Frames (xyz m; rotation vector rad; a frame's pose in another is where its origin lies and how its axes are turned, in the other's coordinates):
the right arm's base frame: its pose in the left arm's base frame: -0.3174 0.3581 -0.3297 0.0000 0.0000 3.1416
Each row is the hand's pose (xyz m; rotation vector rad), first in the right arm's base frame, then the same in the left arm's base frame.
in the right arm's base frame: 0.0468 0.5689 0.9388 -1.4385 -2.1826 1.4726
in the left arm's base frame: -0.3642 -0.2108 0.6091 -1.7629 1.1619 -0.1715
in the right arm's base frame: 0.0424 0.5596 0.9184 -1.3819 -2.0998 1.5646
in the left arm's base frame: -0.3598 -0.2015 0.5887 -1.6888 1.1114 -0.2158
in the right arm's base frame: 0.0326 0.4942 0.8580 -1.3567 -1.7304 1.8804
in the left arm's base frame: -0.3500 -0.1361 0.5283 -1.3510 1.0592 -0.2819
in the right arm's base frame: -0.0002 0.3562 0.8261 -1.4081 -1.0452 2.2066
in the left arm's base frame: -0.3172 0.0019 0.4964 -0.7931 1.0684 -0.3485
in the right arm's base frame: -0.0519 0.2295 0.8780 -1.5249 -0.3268 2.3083
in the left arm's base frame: -0.2655 0.1286 0.5483 -0.2463 1.1491 -0.3775
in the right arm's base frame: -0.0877 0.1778 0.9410 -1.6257 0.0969 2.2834
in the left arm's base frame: -0.2297 0.1803 0.6113 0.0730 1.2246 -0.3593
